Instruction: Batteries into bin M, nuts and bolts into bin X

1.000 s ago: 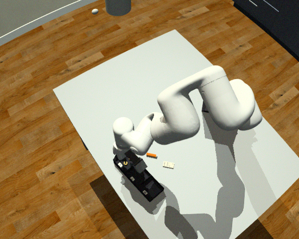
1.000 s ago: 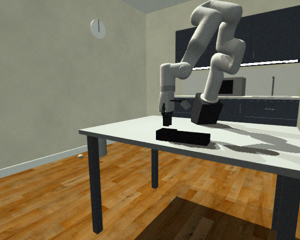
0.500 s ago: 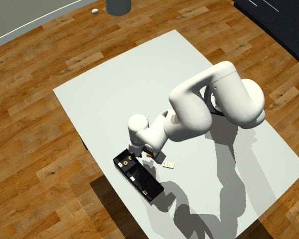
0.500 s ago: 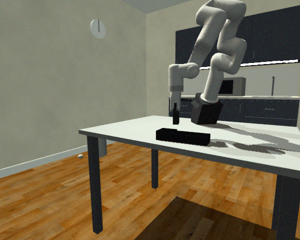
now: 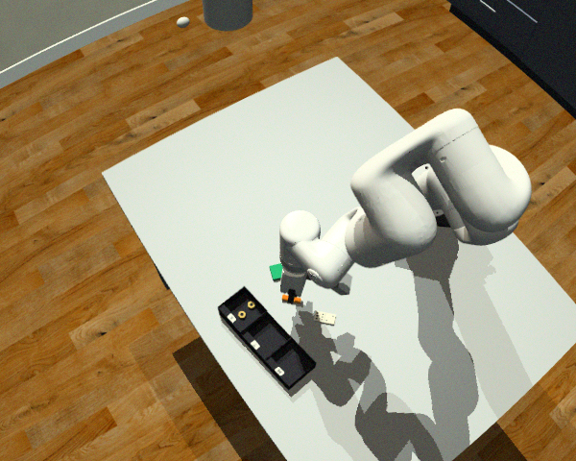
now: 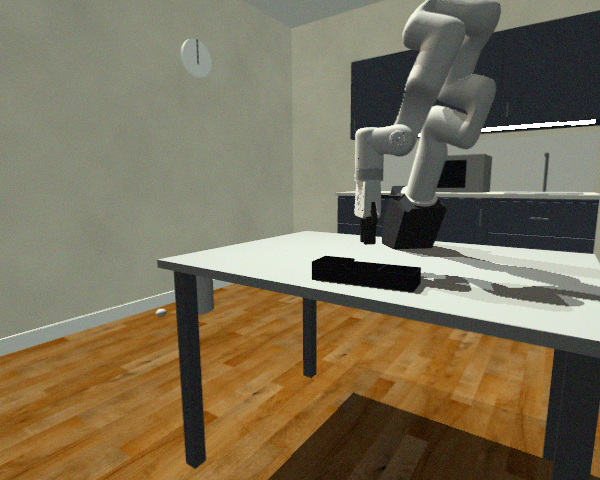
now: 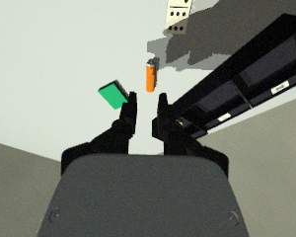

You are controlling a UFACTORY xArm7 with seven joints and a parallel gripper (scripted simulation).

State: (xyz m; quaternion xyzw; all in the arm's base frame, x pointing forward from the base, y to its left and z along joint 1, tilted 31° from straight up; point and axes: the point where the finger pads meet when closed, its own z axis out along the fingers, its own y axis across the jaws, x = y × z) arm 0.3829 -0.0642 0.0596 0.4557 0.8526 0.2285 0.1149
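Right now my hand is 9 cm above the orange battery. Round my hand: white domino (9 cm below, 8 cm to the left, 3 cm behind); then green block (9 cm below, 8 cm to the right, 2 cm behind); then black three-compartment bin (12 cm ahead, 7 cm below, 4 cm to the left).
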